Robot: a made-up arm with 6 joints.
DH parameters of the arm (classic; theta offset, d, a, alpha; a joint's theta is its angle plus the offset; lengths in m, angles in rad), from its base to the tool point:
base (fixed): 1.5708 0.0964 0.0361 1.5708
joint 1: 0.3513 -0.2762 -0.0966 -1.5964
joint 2: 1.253 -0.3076 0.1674 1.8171
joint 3: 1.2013 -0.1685 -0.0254 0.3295
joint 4: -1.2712 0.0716 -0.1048 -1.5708
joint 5: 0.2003 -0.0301 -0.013 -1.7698
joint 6: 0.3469 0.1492 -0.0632 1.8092
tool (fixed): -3.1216 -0.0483 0 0
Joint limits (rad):
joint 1: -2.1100..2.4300
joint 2: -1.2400..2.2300
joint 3: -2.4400..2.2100
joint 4: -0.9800..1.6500
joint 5: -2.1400..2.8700
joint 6: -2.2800..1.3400
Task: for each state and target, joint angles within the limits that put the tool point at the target. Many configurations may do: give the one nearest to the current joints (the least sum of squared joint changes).
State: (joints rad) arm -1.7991 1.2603 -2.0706 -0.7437 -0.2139 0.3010
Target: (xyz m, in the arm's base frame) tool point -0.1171 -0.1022 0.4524
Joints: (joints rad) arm -1.8045 1.8277 -1.9293 -0.6344 -0.5045 0.3120
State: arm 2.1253 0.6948 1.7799 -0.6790 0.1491 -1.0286
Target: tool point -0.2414 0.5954 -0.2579
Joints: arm 1.4269 1.3756 1.8457 -0.3097 0.1695 -0.9784
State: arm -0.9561 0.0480 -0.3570 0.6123 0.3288 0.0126
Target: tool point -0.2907 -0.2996 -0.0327
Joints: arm -0.6733 -0.3858 -0.6918 0.2737 0.0869 0.1367
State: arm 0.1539 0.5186 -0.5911 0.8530 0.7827 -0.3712
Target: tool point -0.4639 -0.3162 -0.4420
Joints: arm -0.3966 0.1003 -0.1523 1.3364 0.5588 -0.5498
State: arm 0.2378 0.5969 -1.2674 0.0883 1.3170 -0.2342
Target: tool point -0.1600 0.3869 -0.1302
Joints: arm 0.8569 0.6777 -0.7618 0.6112 1.3883 -0.3262
